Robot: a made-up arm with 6 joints. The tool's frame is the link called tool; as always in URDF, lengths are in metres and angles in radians.
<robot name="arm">
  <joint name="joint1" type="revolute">
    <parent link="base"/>
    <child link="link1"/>
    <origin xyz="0 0 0.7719" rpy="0 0 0"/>
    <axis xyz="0 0 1"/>
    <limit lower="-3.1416" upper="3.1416"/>
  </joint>
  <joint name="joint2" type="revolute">
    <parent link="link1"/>
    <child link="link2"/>
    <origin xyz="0.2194 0 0" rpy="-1.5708 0 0"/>
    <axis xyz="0 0 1"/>
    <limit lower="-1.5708" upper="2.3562"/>
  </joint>
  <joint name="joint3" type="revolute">
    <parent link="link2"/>
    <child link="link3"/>
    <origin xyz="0 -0.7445 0" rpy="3.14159 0 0"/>
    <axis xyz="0 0 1"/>
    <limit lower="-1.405" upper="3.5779"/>
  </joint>
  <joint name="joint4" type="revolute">
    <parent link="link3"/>
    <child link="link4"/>
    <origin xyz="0 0.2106 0" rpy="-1.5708 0 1.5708"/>
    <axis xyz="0 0 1"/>
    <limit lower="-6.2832" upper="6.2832"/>
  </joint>
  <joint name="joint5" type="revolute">
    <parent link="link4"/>
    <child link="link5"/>
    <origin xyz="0 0 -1.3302" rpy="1.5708 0 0"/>
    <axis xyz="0 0 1"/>
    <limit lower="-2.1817" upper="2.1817"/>
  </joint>
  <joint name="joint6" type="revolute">
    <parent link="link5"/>
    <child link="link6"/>
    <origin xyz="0 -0.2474 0" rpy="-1.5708 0 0"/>
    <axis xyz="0 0 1"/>
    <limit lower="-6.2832" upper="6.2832"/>
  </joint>
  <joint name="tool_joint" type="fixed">
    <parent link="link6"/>
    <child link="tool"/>
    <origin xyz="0 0 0" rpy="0 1.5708 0"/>
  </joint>
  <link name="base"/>
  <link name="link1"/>
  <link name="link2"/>
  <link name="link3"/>
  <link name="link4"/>
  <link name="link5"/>
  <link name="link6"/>
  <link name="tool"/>
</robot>
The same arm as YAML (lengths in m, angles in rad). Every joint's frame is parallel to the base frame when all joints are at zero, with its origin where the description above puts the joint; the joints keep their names.
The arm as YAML. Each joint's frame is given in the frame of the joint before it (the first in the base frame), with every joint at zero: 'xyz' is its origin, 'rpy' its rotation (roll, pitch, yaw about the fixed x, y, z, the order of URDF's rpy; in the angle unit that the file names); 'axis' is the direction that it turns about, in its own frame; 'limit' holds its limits. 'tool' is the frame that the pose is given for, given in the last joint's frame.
units:
  length: m
  angle: rad
joints:
  - name: joint1
    type: revolute
    origin:
      xyz: [0.0, 0.0, 0.7719]
      rpy: [0.0, 0.0, 0.0]
    axis: [0.0, 0.0, 1.0]
    limit:
      lower: -3.1416
      upper: 3.1416
  - name: joint2
    type: revolute
    origin:
      xyz: [0.2194, 0.0, 0.0]
      rpy: [0.0, 0.0, 0.0]
    axis: [0.0, 1.0, 0.0]
    limit:
      lower: -1.5708
      upper: 2.3562
  - name: joint3
    type: revolute
    origin:
      xyz: [0.0, 0.0, 0.7445]
      rpy: [0.0, 0.0, 0.0]
    axis: [0.0, -1.0, 0.0]
    limit:
      lower: -1.405
      upper: 3.5779
  - name: joint4
    type: revolute
    origin:
      xyz: [0.0, 0.0, 0.2106]
      rpy: [0.0, 0.0, 0.0]
    axis: [-1.0, 0.0, 0.0]
    limit:
      lower: -6.2832
      upper: 6.2832
  - name: joint5
    type: revolute
    origin:
      xyz: [1.3302, 0.0, 0.0]
      rpy: [0.0, 0.0, 0.0]
    axis: [0.0, -1.0, 0.0]
    limit:
      lower: -2.1817
      upper: 2.1817
  - name: joint6
    type: revolute
    origin:
      xyz: [0.2474, 0.0, 0.0]
      rpy: [0.0, 0.0, 0.0]
    axis: [-1.0, 0.0, 0.0]
    limit:
      lower: -6.2832
      upper: 6.2832
tool:
  origin:
    xyz: [0.0, 0.0, 0.0]
    rpy: [0.0, 0.0, 0.0]

